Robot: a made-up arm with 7 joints. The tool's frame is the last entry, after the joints.
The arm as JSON. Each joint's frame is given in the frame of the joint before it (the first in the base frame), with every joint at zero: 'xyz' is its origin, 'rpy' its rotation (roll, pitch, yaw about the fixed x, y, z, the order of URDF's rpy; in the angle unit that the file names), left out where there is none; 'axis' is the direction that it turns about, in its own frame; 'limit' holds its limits. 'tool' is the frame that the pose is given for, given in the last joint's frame.
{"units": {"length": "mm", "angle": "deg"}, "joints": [
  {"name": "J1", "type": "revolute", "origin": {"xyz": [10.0, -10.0, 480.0], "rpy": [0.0, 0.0, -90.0]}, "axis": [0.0, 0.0, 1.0], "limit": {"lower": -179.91, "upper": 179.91}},
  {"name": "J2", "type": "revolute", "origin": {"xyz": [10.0, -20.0, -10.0], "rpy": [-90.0, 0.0, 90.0]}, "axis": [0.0, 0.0, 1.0], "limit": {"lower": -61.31, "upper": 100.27}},
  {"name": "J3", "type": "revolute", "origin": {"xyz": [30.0, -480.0, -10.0], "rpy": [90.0, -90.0, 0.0]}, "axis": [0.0, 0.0, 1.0], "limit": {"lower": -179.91, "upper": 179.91}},
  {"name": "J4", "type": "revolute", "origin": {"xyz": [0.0, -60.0, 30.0], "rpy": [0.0, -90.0, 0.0]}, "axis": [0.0, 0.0, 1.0], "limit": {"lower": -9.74, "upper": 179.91}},
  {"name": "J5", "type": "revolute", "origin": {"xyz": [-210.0, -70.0, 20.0], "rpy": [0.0, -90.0, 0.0]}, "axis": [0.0, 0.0, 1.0], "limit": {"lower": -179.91, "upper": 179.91}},
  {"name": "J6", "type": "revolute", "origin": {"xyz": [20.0, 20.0, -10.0], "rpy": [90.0, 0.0, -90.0]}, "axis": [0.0, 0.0, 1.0], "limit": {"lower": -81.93, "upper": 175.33}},
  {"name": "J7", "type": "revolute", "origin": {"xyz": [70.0, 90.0, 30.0], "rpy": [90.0, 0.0, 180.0]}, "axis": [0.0, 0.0, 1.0], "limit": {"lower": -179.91, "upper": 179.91}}
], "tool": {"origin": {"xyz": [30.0, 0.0, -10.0], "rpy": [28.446, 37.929, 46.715]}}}
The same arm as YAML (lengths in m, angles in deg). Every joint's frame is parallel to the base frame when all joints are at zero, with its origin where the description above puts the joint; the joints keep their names.
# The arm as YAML. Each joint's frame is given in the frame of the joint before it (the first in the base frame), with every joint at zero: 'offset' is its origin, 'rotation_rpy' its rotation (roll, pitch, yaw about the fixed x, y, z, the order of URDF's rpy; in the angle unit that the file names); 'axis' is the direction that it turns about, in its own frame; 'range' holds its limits. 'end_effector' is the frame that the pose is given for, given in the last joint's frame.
length_unit: m
angle_unit: deg
chain:
  - id: J1
    offset: [0.01, -0.01, 0.48]
    rotation_rpy: [0.0, 0.0, 0.0]
    axis: [0.0, 0.0, 1.0]
    range: [-179.91, 179.91]
  - id: J2
    offset: [-0.02, -0.01, -0.01]
    rotation_rpy: [0.0, 0.0, 0.0]
    axis: [0.0, 1.0, 0.0]
    range: [-61.31, 100.27]
  - id: J3
    offset: [0.03, -0.01, 0.48]
    rotation_rpy: [0.0, 0.0, 0.0]
    axis: [0.0, 0.0, 1.0]
    range: [-179.91, 179.91]
  - id: J4
    offset: [0.06, 0.0, 0.03]
    rotation_rpy: [0.0, 0.0, 0.0]
    axis: [0.0, -1.0, 0.0]
    range: [-9.74, 179.91]
  - id: J5
    offset: [0.07, -0.02, -0.21]
    rotation_rpy: [0.0, 0.0, 0.0]
    axis: [0.0, 0.0, -1.0]
    range: [-179.91, 179.91]
  - id: J6
    offset: [-0.02, -0.02, 0.01]
    rotation_rpy: [0.0, 0.0, 0.0]
    axis: [0.0, 1.0, 0.0]
    range: [-81.93, 175.33]
  - id: J7
    offset: [0.07, 0.03, -0.09]
    rotation_rpy: [0.0, 0.0, 0.0]
    axis: [0.0, 0.0, -1.0]
    range: [-179.91, 179.91]
end_effector:
  offset: [-0.03, 0.0, 0.01]
  rotation_rpy: [-151.55, -37.93, 133.28]

